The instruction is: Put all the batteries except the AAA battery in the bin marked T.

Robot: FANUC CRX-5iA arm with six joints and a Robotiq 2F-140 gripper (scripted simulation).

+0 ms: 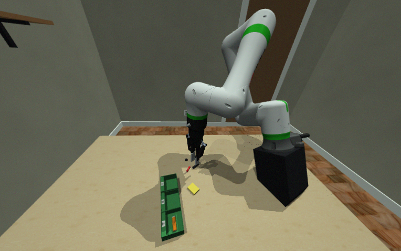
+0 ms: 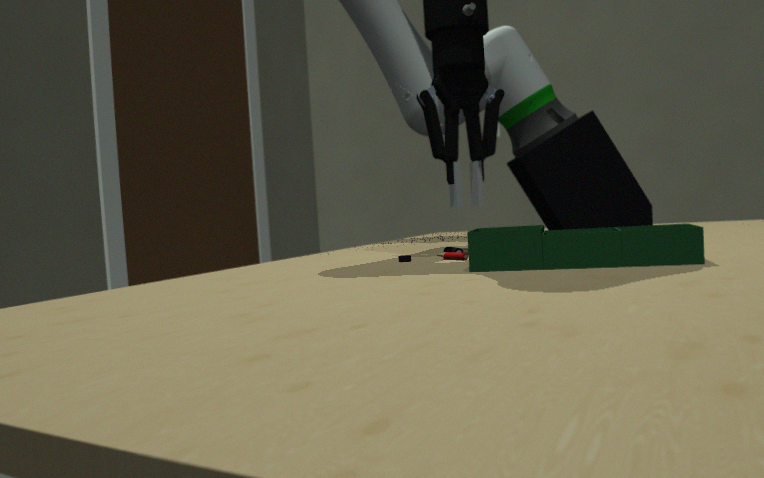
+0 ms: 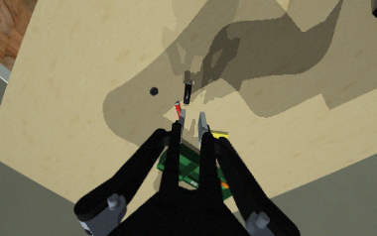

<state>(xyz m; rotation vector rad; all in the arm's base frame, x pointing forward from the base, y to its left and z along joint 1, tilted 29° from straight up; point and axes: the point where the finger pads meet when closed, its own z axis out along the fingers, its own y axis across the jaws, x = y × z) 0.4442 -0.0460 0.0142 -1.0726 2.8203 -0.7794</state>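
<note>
My gripper is now 10 cm above the black battery, 3 cm to the left of it and 1 cm past it. The rest, counted from my hand: flat yellow block 11 cm to the left, 10 cm below, 2 cm ahead; then small black round piece 10 cm below, 9 cm to the right, 4 cm ahead; then red battery 10 cm below, 4 cm ahead, 1 cm to the right.
</note>
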